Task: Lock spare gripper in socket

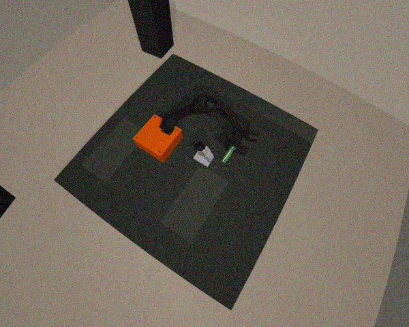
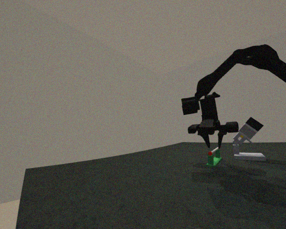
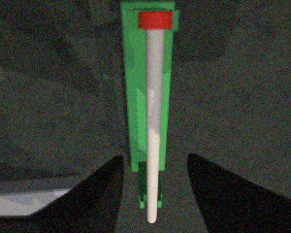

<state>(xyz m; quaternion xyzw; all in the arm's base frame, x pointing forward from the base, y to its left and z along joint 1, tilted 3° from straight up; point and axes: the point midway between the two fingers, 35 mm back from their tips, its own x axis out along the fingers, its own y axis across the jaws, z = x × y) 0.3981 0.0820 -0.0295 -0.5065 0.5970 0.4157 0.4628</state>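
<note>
Now: the green stand 10 mm to the left of my gripper tip and 30 mm below it. Round my gripper tip: grey mount 110 mm behind, 100 mm to the right; spare gripper 140 mm behind, 100 mm to the right, 60 mm above.
</note>
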